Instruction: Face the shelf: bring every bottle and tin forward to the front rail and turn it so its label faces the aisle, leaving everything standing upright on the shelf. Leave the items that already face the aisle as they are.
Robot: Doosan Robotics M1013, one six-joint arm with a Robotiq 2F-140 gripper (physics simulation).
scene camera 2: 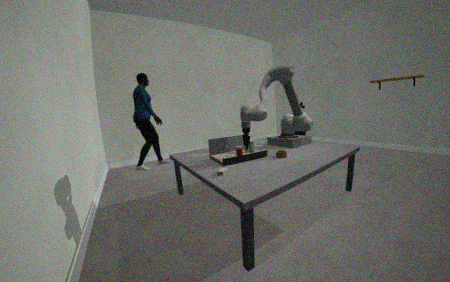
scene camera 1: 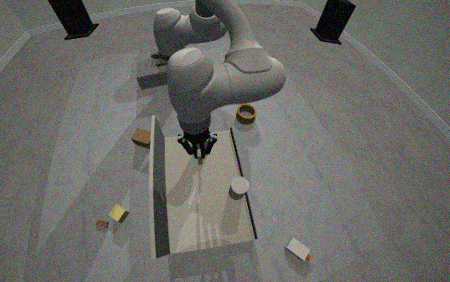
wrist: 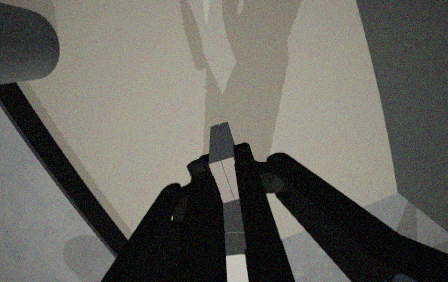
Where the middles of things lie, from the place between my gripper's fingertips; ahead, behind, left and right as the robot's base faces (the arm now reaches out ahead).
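Distances counted from my hand: beige shelf board (scene camera 1: 201, 214) 1 cm to the left, 9 cm ahead, 2 cm below; shelf (scene camera 2: 243, 158) 1 cm to the left, 9 cm ahead, 5 cm above; shelf back wall (scene camera 1: 159, 236) 14 cm to the right, 11 cm ahead, 5 cm above. Going by their middles, the shelf back wall is the farthest from my hand of the things named here.
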